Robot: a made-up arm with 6 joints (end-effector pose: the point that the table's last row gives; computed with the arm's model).
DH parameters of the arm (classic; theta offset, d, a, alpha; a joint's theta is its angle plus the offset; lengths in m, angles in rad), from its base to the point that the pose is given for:
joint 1: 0 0.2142 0 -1.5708
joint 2: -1.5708 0 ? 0
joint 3: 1.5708 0.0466 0 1.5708
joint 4: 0 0.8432 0 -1.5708
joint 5: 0 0 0 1.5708
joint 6: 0 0.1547 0 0
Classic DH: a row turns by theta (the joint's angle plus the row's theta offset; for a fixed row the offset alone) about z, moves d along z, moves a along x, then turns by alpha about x.
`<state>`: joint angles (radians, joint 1 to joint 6).
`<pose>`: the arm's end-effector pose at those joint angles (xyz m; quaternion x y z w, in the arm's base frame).
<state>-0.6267 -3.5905 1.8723 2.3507 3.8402 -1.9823</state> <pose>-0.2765 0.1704 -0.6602 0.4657 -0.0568 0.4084 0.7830</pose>
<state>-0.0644 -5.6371 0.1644 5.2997 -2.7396 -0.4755</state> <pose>1.0482 0.0296 1.4634 -0.3048 -0.8035 -0.0416 0.5096</pose>
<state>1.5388 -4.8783 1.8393 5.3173 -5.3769 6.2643</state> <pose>0.0776 0.7493 -0.5589 0.8488 -0.2516 0.4265 0.1851</pose>
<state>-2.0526 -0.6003 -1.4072 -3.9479 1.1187 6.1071</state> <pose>0.7371 1.0923 0.5084 -0.6798 0.6421 -0.3148 0.1625</pose>
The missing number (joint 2, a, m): 0.9292
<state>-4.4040 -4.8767 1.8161 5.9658 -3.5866 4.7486</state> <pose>-0.2664 0.7513 -0.3299 0.1715 0.0650 0.3168 0.9306</pose>
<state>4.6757 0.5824 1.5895 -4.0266 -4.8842 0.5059</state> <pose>0.1174 -1.2881 0.5780 0.5318 -0.0908 0.7610 0.3604</pose>
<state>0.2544 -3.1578 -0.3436 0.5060 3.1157 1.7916</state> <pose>0.2338 0.1109 -1.3606 -0.0991 -0.1623 0.6826 0.7056</pose>
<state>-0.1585 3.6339 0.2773 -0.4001 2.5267 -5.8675</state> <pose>-0.9827 0.1691 -1.0623 0.1431 0.0367 0.2770 0.9494</pose>
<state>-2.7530 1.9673 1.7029 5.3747 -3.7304 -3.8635</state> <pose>-0.4255 -0.1513 -0.7350 -0.2119 -0.0996 0.2179 0.9475</pose>
